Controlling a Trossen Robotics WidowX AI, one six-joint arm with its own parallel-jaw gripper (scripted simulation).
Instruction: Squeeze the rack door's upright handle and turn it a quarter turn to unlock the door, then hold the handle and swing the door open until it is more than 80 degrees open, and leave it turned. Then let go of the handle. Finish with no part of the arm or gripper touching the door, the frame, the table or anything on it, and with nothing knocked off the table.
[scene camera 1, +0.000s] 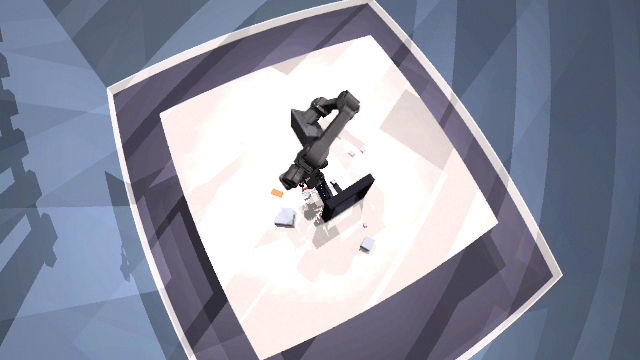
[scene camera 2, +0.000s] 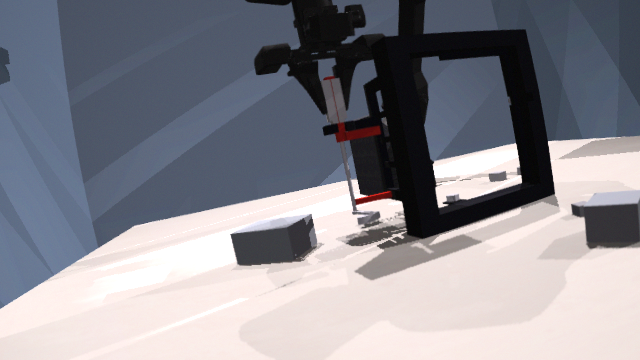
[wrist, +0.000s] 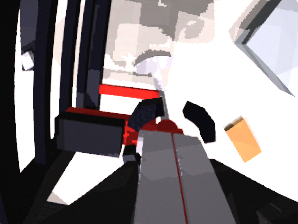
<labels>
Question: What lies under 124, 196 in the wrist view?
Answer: My gripper.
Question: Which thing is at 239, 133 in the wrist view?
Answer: An orange block.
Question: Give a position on a black rack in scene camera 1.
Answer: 333, 205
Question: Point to a black rack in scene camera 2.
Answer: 417, 192
</labels>
